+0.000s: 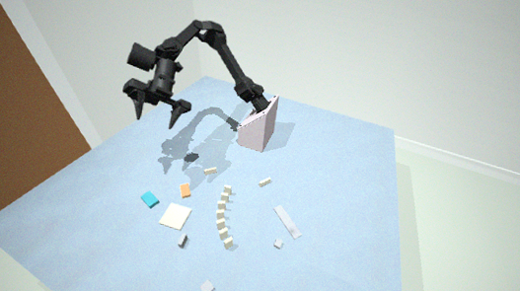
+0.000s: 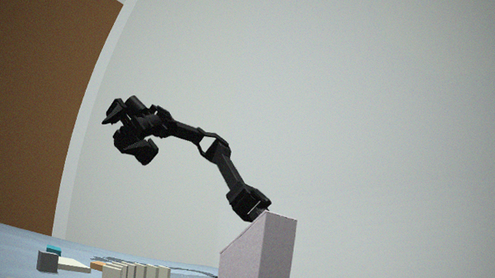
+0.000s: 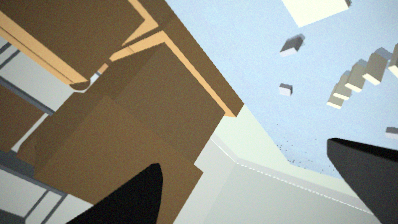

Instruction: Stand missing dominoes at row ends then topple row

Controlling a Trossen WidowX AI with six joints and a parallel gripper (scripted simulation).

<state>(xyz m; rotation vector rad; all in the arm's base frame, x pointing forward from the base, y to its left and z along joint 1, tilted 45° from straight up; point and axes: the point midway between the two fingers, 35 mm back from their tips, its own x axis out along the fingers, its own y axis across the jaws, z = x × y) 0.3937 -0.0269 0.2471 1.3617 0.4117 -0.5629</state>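
The orange block lies 31 cm below my gripper tip and 4 cm to the left of it. Also, from my gripper tip: teal block (31 cm below, 8 cm ahead, 5 cm to the right); then cream plate (31 cm below, 10 cm ahead, 7 cm to the left); then grey strip (44 cm to the left, 31 cm below, 5 cm behind).
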